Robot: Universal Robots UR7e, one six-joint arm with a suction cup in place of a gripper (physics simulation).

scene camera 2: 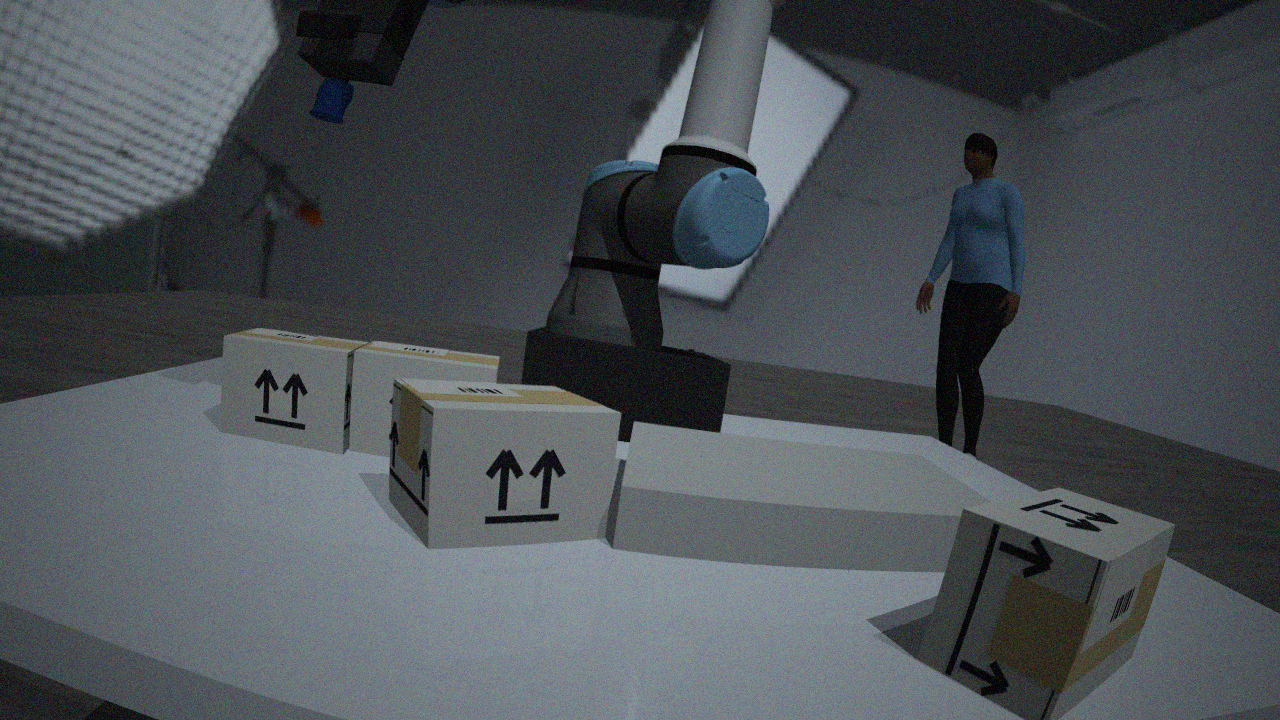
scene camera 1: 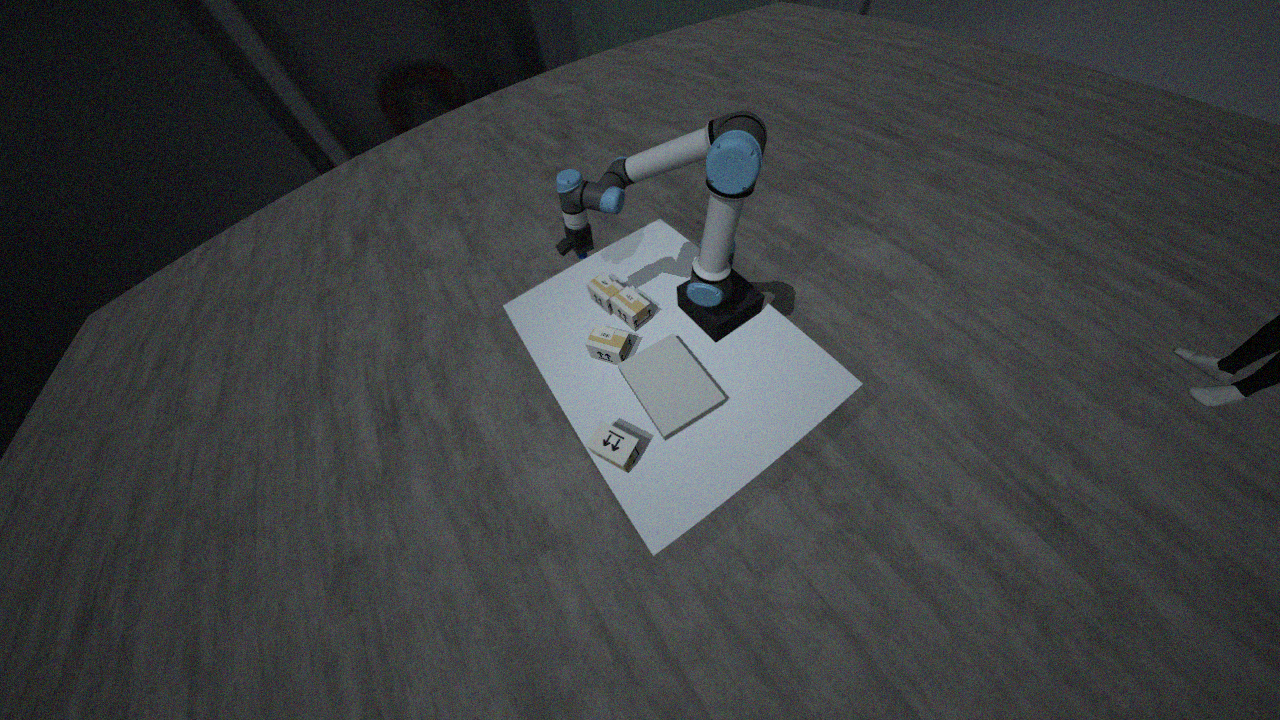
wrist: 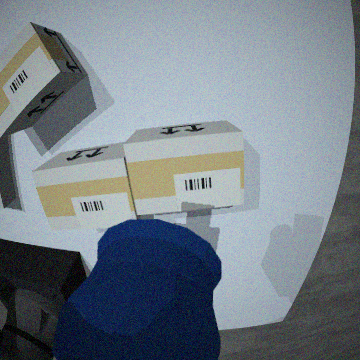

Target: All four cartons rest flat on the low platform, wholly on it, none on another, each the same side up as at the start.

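Seen in the pictures: hand, its tool point: [scene camera 2: 326, 117] [scene camera 1: 582, 255] [wrist: 156, 270]; arm's base, origin of its link: [scene camera 2: 602, 339] [wrist: 41, 311].
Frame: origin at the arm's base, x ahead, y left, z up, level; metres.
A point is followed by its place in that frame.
Note:
My suction cup [scene camera 1: 582, 255] [scene camera 2: 331, 101] [wrist: 160, 255] is off and holds nothing; it hangs in the air above the back of the table. Two upright cartons stand end to end below: the outer carton [scene camera 1: 603, 291] {z -0.013, x 0.352, y -0.251 m} [scene camera 2: 286, 394] {z -0.059, x 0.378, y -0.260 m} [wrist: 185, 172] {z -0.012, x 0.337, y -0.274 m} and the inner carton [scene camera 1: 631, 307] {z -0.013, x 0.300, y -0.107 m} [scene camera 2: 425, 367] {z -0.019, x 0.334, y -0.130 m} [wrist: 82, 195] {z -0.012, x 0.294, y -0.145 m}. A third upright carton [scene camera 1: 608, 344] {z -0.013, x 0.452, y -0.006 m} [scene camera 2: 528, 474] {z -0.055, x 0.481, y -0.002 m} [wrist: 27, 75] {z -0.012, x 0.449, y -0.066 m} stands on the table beside the low platform [scene camera 1: 671, 385] {z -0.059, x 0.342, y 0.238 m} [scene camera 2: 787, 528] {z -0.076, x 0.459, y 0.177 m}, turned at an angle. A fourth carton [scene camera 1: 615, 445] {z -0.013, x 0.603, y 0.338 m} [scene camera 2: 1047, 600] {z -0.042, x 0.662, y 0.274 m} lies on its side near the table's edge, its side arrows horizontal. The platform bears no carton.
The arm's dark base block [scene camera 1: 720, 313] {z -0.001, x 0.050, y 0.118 m} [scene camera 2: 626, 380] {z -0.035, x 0.102, y 0.040 m} stands on the white table [scene camera 1: 769, 394] {z -0.107, x 0.068, y 0.435 m} [scene camera 2: 313, 573] {z -0.107, x 0.602, y -0.107 m}, behind the platform in the second scene view. A person [scene camera 1: 1217, 394] [scene camera 2: 984, 232] stands on the floor away from the table.

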